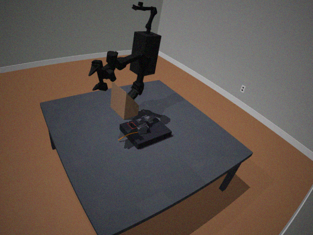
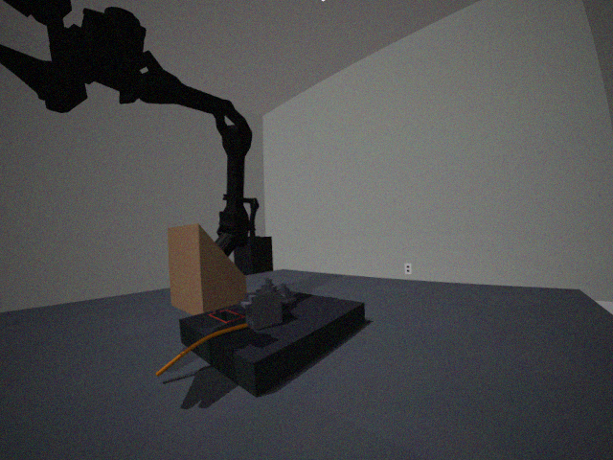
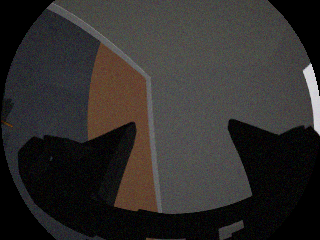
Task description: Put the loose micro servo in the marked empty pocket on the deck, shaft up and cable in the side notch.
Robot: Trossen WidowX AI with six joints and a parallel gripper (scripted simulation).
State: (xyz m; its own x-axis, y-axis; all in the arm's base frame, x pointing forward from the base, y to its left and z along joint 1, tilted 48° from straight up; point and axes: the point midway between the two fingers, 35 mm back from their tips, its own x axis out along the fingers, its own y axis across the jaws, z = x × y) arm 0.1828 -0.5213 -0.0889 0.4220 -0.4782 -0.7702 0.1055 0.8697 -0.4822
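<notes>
Right now the dark deck is 45 cm below my gripper tip, 41 cm to the left of it and 10 cm ahead of it.
</notes>
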